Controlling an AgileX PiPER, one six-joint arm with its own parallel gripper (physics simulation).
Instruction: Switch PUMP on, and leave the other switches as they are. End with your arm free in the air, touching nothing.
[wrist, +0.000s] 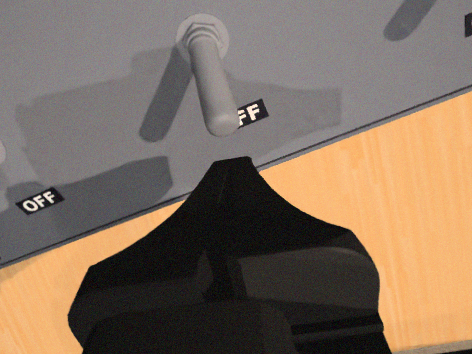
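Note:
A grey toggle switch lever (212, 90) stands at the upper middle of the wrist view, mounted in a round collar with a hex nut. It leans toward the gripper, and its tip partly covers an OFF label (252, 112). No name label shows in this view. My gripper (235, 182) is shut, its two black fingertips together just below the lever's tip in the picture, with nothing seen between them. A gap shows between fingertips and lever.
The grey panel (90, 30) fills the top, with its edge running diagonally above a wooden table top (420, 200). Another OFF label (40, 200) is at left, beside part of a neighbouring lever at the left edge. Shadows lie on the panel, one at upper right.

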